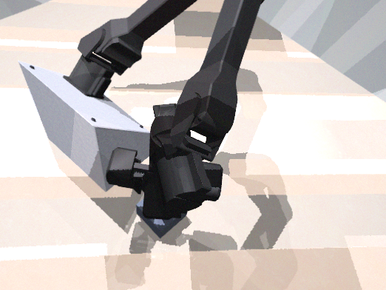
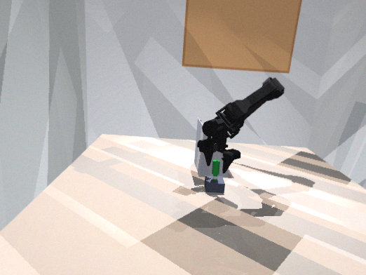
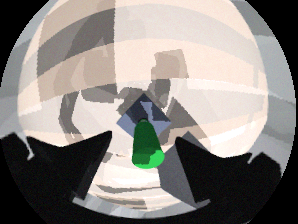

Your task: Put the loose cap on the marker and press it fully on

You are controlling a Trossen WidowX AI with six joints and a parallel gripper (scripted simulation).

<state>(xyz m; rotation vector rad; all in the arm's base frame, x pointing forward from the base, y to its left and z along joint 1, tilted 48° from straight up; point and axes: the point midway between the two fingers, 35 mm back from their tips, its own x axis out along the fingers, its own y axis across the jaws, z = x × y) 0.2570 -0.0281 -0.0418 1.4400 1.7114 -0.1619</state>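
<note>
The green cap lies 1 cm above my gripper tip. Also, from my gripper tip: grey-blue holder block 6 cm below.
</note>
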